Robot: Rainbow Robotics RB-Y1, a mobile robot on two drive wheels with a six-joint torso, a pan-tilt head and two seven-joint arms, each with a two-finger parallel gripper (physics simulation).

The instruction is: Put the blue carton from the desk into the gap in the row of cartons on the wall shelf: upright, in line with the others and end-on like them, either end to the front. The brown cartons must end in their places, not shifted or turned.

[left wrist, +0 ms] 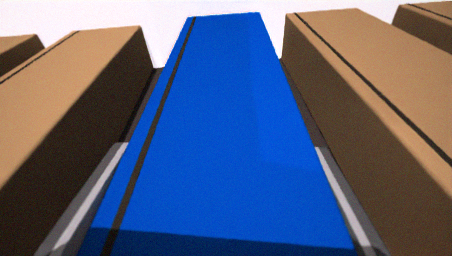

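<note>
The blue carton (220, 100) runs lengthwise away from the camera in the middle of the left wrist view, top face up with a dark stripe along its left side. My left gripper (220, 157) is shut on it, one finger along each side. The carton lies between two brown cartons, a left one (75, 75) and a right one (360, 65), roughly parallel to them, with a narrow dark gap on each side. Its far end is roughly level with theirs. Its underside is hidden, so contact with the shelf cannot be told. My right gripper is not in view.
Another brown carton (17, 50) shows at the far left edge and one more (430, 25) at the upper right. A pale wall (100, 12) stands behind the row. The neighbouring cartons' side faces are close to the outer sides of both fingers.
</note>
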